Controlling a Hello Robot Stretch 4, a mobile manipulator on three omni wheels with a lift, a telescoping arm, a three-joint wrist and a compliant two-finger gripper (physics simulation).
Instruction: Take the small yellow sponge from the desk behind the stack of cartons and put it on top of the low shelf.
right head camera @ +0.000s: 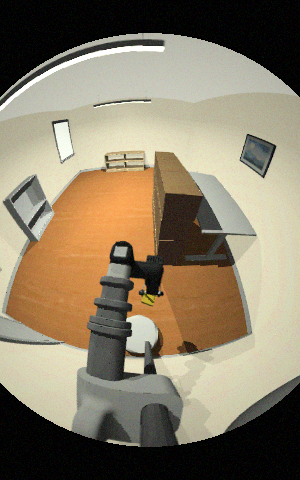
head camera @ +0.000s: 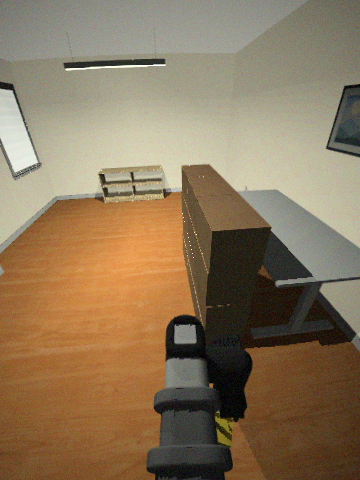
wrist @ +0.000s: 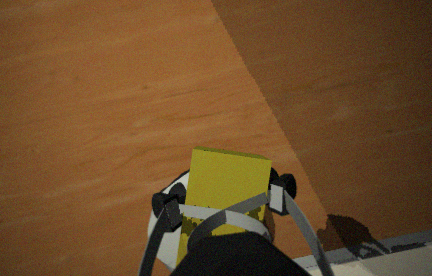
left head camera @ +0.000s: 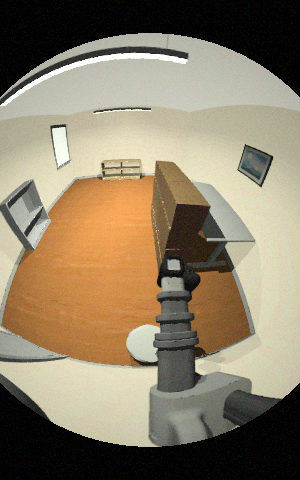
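Pixels of known places: gripper, fingertip midpoint: [head camera: 219,417] [wrist: 223,189]; robot's base, link origin: [right head camera: 138,333] [left head camera: 146,342].
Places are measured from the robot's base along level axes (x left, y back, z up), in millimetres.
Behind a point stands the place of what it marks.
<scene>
My gripper [right head camera: 151,293] {x -87, y -269, z 838 mm} [wrist: 223,189] {x -87, y -269, z 838 mm} is shut on the yellow sponge [head camera: 224,429] {x -90, y -232, z 887 mm} [right head camera: 148,299] {x -79, y -227, z 887 mm} [wrist: 227,182] {x -92, y -284, z 888 mm}, which sits between the fingertips above the floor. In the head view the arm hides most of the gripper. The stack of brown cartons [head camera: 235,270] {x -285, y -902, z 796 mm} [left head camera: 187,220] {x -272, y -901, z 892 mm} [right head camera: 177,210] {x -260, y -900, z 894 mm} stands ahead, beyond the gripper. The grey desk [head camera: 320,240] {x -1047, y -1313, z 693 mm} [left head camera: 230,215] {x -1087, y -1376, z 693 mm} [right head camera: 225,210] {x -952, y -1281, z 693 mm} is on the right behind the cartons. A low, light wood shelf [head camera: 132,170] {x 902, y -4061, z 583 mm} [left head camera: 121,161] {x 901, y -4048, z 560 mm} [right head camera: 125,153] {x 883, y -4067, z 554 mm} stands against the far wall, left of the cartons.
A grey shelf unit [left head camera: 14,226] {x 2238, y -1080, z 572 mm} [right head camera: 19,220] {x 2234, y -1081, z 549 mm} stands at the left wall. A framed picture [head camera: 350,122] {x -1261, y -1707, z 1458 mm} [left head camera: 255,165] {x -1276, y -1533, z 1461 mm} [right head camera: 257,155] {x -1276, y -1538, z 1457 mm} hangs on the right wall. Wood floor [head camera: 100,300] {x 819, y -1425, z -27 mm} runs left of the cartons to the far wall. A white round disc [left head camera: 142,344] {x 46, y 11, z 187 mm} [right head camera: 143,336] {x -63, y 17, z 187 mm} is below the arm.
</scene>
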